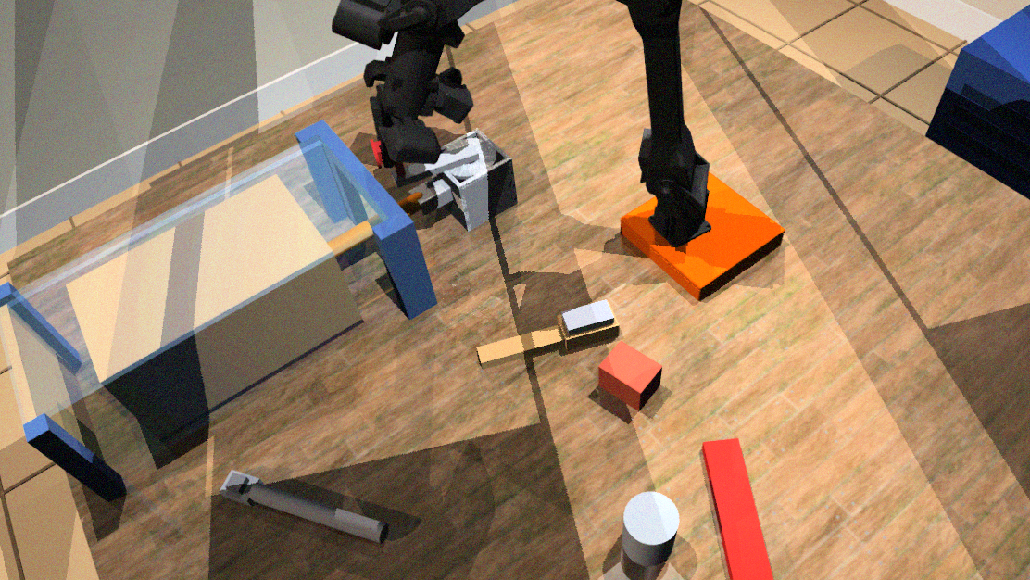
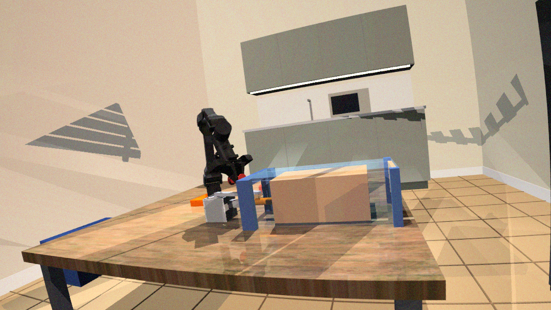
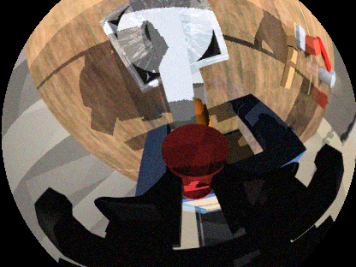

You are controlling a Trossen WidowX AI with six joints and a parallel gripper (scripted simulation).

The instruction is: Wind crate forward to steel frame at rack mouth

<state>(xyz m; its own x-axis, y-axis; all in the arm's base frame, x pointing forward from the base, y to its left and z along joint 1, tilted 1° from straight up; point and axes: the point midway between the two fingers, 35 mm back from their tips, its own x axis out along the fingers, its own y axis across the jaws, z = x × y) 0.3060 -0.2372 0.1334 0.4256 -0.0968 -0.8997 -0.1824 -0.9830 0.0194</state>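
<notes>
Now: gripper tip 5 cm past the winch handle, 1 cm to the right of it and 3 cm above it. Also, from my gripper tip: red knob: 2 cm behind; grey winch: 13 cm behind, 10 cm below; clear-panelled cubby: 29 cm ahead, 6 cm to the left, 2 cm below.
</notes>
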